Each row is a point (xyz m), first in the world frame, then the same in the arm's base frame.
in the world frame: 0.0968 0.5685 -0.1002
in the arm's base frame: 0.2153 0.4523 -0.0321
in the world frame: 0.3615 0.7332 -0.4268
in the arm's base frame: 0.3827 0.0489 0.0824
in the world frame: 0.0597 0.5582 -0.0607
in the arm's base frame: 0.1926 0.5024 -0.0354
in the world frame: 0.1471 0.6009 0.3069
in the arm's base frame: -0.1735 0.5471 -0.1279
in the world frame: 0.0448 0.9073 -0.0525
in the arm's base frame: 0.0578 0.4079 0.2729
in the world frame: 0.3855 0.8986 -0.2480
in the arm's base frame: 0.1547 0.0409 0.1712
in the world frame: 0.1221 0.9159 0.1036
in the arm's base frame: -0.1037 0.3947 0.2084
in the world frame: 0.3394 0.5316 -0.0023
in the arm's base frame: 0.0834 0.2876 -0.1911
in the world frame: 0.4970 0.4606 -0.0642
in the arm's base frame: 0.1278 0.1495 -0.3037
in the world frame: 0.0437 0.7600 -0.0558
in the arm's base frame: 0.1163 0.4543 0.1459
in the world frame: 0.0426 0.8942 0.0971
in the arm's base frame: -0.0707 0.4687 0.2246
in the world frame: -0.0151 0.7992 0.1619
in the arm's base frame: -0.0793 0.5731 0.1498
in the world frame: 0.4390 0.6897 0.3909
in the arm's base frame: -0.3518 0.2944 -0.1947
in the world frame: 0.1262 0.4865 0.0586
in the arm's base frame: 0.0968 0.5107 -0.1560
